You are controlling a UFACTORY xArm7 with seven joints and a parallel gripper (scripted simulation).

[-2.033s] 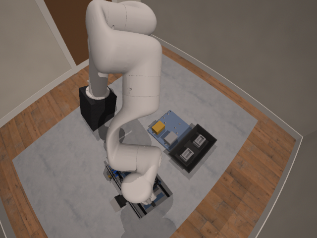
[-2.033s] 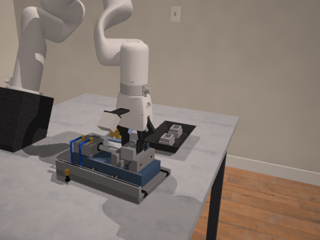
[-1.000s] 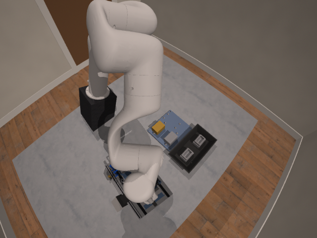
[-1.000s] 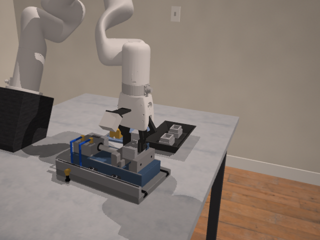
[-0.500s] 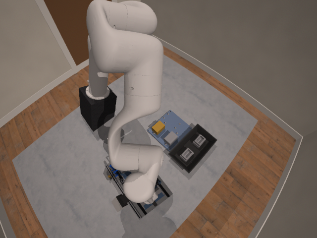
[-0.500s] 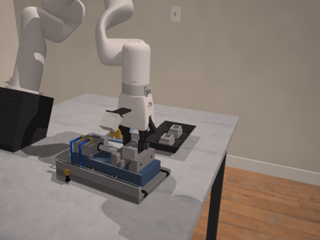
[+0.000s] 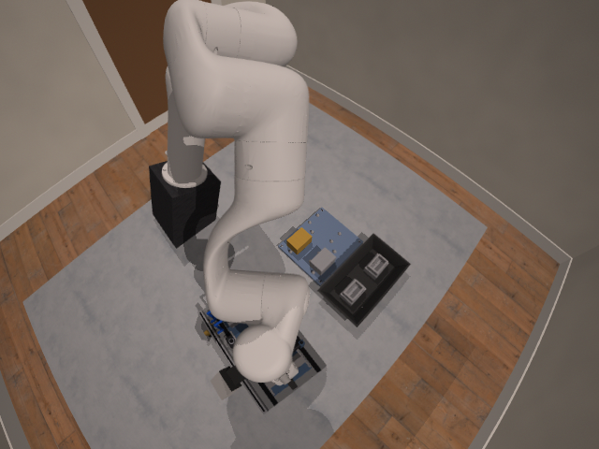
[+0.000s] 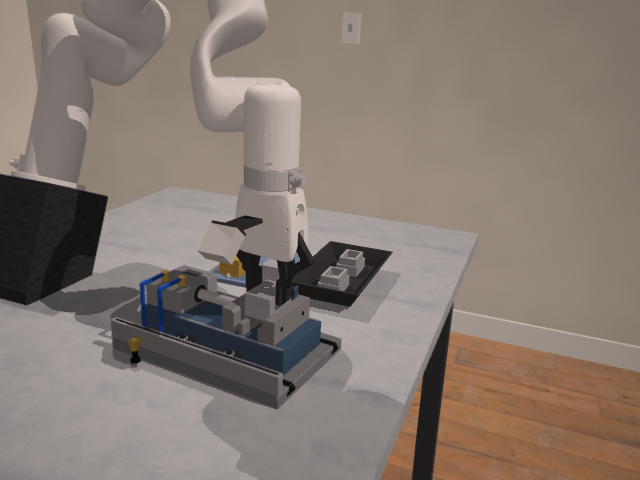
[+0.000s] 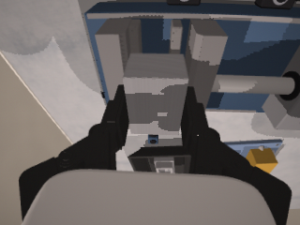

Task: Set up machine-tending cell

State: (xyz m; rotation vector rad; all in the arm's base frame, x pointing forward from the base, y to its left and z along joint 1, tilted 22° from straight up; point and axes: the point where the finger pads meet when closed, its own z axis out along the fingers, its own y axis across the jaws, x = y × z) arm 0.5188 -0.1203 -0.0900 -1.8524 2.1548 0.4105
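Now: hand 9 cm past the piston rod, 5 cm above it and 1 cm to the right of it. The rest, counted from my hand: grey rail (9 cm below, 8 cm to the right, 8 cm behind); vise bed (8 cm below, 7 cm behind, 1 cm to the left); brass blank (27 cm to the left, 19 cm behind, 10 cm below).
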